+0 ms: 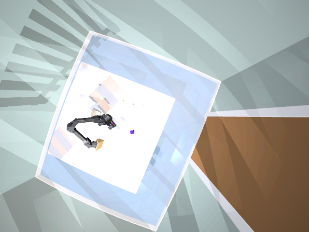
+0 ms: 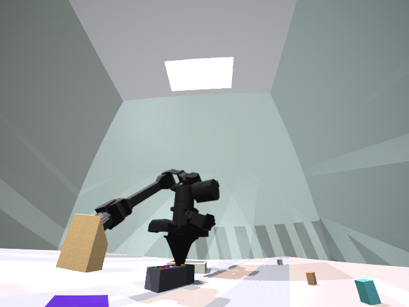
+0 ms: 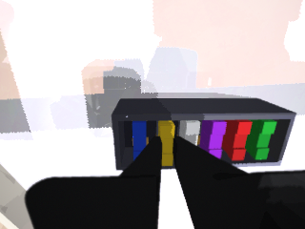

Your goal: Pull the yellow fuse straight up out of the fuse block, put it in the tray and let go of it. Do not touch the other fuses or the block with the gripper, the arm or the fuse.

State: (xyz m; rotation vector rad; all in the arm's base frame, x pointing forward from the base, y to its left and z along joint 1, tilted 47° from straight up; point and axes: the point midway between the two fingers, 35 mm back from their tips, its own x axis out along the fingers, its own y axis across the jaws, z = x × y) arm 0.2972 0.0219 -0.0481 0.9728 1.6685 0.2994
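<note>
Now: the blue fuse 1 cm ahead of my gripper tip, 2 cm to the left of it and 1 cm below it. Also, from my gripper tip: purple cube (1 cm behind, 29 cm to the right, 2 cm below); yellow fuse (1 cm below); beige tray (2 cm behind, 20 cm to the left, 4 cm below).
</note>
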